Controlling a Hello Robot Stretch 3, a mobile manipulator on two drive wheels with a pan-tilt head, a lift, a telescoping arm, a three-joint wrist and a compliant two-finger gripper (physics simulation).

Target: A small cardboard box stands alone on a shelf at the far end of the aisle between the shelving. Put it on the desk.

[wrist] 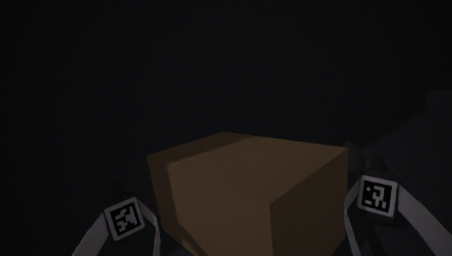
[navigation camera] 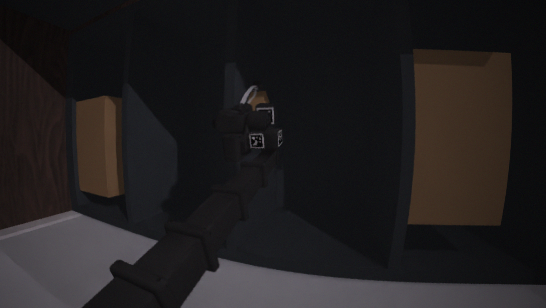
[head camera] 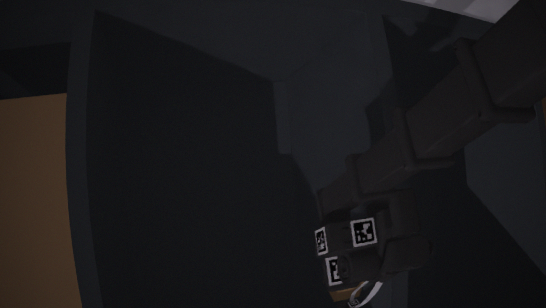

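Frame: origin at the robot's base, x up, y back, z right, level; centimetres.
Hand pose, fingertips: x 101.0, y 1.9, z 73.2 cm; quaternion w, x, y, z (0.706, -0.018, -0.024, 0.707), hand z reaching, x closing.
After its pixels a point has its place.
The small cardboard box (head camera: 345, 294) @[x 102.2, y -2.6, z 68.7 cm] (navigation camera: 260, 98) @[x 103.1, y -1.4, z 67.6 cm] (wrist: 225, 185) @[x 104.1, y 1.2, z 65.0 cm] stands in a dark shelf bay. In the wrist view it is at the lower middle, turned with one corner towards the camera. My gripper (wrist: 245, 173) @[x 101.0, y 1.9, z 73.2 cm] is open, with one finger on each side of the box. The right finger is very close to the box's right side; I cannot tell if it touches. In the head and navigation views the gripper's body and wrist hide most of the box and one finger. The desk does not show in these views.
Upright shelf dividers (head camera: 77, 175) @[x 143.1, y 16.9, z 52.6 cm] (navigation camera: 401, 175) @[x 141.9, y 15.8, z 52.9 cm] stand on both sides of the extended arm (head camera: 445, 115) @[x 113.1, y 9.9, z 22.4 cm] (navigation camera: 200, 220) @[x 111.4, y 8.5, z 20.5 cm]. Larger cardboard boxes stand in neighbouring bays, one (head camera: 35, 200) @[x 150.8, y 14.4, z 55.3 cm] (navigation camera: 460, 145) @[x 157.7, y 9.0, z 56.6 cm] on one side and another (navigation camera: 95, 145) @[x 26.5, y 11.1, z 56.1 cm] on the other. A brown wooden surface (navigation camera: 30, 145) @[x 0.1, y 6.2, z 38.8 cm] is at the far left of the navigation view.
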